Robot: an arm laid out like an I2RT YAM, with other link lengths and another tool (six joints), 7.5 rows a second.
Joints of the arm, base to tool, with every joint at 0 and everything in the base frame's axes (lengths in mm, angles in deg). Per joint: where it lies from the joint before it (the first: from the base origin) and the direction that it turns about. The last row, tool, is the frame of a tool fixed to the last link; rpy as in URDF.
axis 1: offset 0 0 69.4 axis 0 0 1
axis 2: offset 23.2 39.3 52.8 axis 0 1 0
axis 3: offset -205.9 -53.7 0 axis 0 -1 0
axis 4: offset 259.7 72.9 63.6 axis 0 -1 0
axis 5: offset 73.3 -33.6 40.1 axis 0 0 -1
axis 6: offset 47.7 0 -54.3 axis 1 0 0
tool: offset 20 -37 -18 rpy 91.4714 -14.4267 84.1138
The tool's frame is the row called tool.
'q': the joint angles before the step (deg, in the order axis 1, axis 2, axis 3, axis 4, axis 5, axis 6). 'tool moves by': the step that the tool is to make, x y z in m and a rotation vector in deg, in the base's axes. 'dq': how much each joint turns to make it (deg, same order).
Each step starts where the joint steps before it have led.
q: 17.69, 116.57, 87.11, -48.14, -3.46, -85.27
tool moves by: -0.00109, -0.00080, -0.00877, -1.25, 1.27, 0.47
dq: 0.00, 1.25, 0.00, -0.38, 0.69, -0.62
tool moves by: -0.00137, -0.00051, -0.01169, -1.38, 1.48, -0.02
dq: 0.13, 1.71, 0.00, -0.13, 0.88, 0.00
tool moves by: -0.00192, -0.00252, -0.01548, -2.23, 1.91, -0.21
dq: 0.01, 2.29, 0.00, -0.21, 1.55, 0.01
